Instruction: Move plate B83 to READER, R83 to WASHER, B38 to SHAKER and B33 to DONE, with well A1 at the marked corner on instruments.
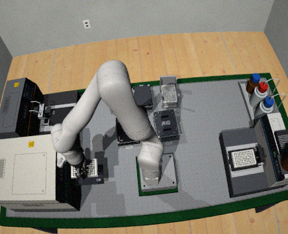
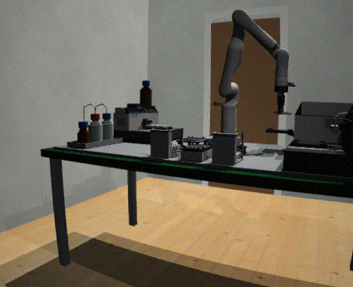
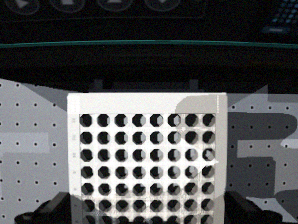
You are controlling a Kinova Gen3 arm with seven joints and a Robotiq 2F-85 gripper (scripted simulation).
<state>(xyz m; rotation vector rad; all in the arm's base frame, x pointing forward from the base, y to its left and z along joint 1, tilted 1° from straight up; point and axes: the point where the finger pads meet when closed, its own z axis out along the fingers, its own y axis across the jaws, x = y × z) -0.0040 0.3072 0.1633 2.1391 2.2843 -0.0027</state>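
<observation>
The dark reader tray is 110 mm below my hand. The rest, counted from my hand: N6 nest: 290 mm ahead, 180 mm to the right, 180 mm below; then washer tray: 360 mm ahead, 190 mm to the left, 130 mm below; then white reader housing: 20 mm behind, 290 mm to the left, 20 mm above.
</observation>
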